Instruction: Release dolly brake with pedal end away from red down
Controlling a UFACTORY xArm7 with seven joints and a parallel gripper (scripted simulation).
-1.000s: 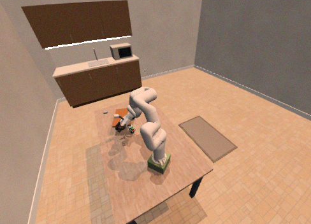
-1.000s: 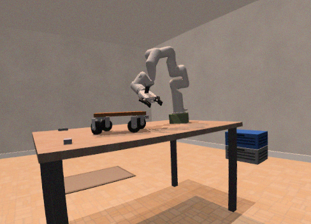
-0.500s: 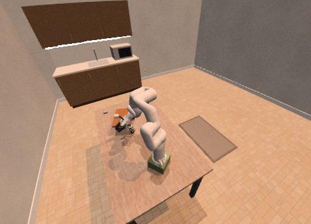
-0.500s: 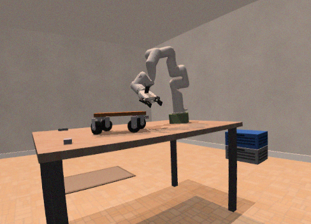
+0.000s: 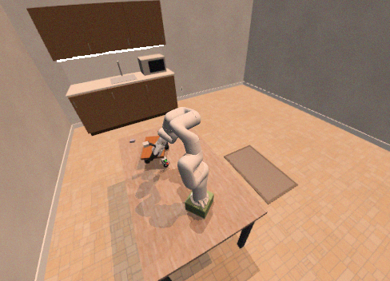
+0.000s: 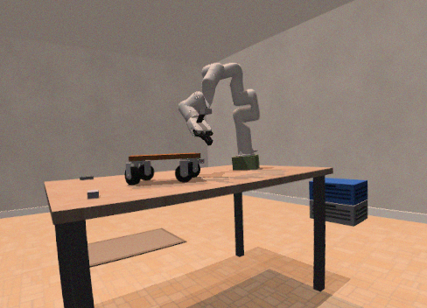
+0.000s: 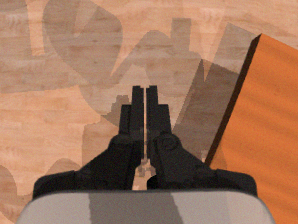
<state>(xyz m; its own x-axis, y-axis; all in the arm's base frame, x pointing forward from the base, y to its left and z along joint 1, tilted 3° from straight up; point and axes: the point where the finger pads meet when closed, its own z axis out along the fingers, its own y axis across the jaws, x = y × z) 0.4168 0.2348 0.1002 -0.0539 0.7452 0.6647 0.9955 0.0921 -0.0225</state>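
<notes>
The brake pedal lies 110 mm to the right of my hand and 100 mm below it.
</notes>
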